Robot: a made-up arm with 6 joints. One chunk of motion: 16 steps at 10 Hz.
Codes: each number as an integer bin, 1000 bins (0 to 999) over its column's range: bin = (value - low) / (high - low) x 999, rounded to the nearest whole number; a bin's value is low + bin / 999 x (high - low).
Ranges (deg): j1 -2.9..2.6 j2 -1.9..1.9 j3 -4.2..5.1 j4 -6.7..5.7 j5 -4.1..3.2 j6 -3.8..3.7
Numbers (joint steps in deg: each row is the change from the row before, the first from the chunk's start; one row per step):
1: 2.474 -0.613 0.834 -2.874 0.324 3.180
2: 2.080 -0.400 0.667 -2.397 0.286 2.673
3: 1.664 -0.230 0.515 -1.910 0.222 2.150
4: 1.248 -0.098 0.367 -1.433 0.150 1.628
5: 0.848 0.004 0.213 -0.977 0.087 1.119
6: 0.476 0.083 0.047 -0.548 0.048 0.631
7: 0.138 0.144 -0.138 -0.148 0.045 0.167
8: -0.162 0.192 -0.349 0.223 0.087 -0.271
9: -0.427 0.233 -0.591 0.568 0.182 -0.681
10: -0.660 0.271 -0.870 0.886 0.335 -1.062
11: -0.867 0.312 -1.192 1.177 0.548 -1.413
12: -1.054 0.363 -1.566 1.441 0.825 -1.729
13: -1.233 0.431 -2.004 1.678 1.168 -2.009
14: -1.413 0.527 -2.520 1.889 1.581 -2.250
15: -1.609 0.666 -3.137 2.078 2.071 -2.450
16: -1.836 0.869 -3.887 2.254 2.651 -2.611
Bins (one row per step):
1: 976 338 541 308 605 930
2: 905 394 523 347 600 862
3: 829 439 506 386 591 793
4: 753 474 491 424 582 723
5: 681 501 474 461 573 655
6: 613 521 456 496 568 590
7: 552 537 436 528 567 528
8: 497 550 414 558 573 470
9: 449 561 388 586 586 415
10: 407 571 358 611 607 365
11: 369 582 323 635 636 318
12: 335 595 283 656 674 276
13: 303 613 236 675 721 239
14: 270 638 180 692 777 206
15: 234 675 114 707 844 180
16: 193 728 34 721 924 158

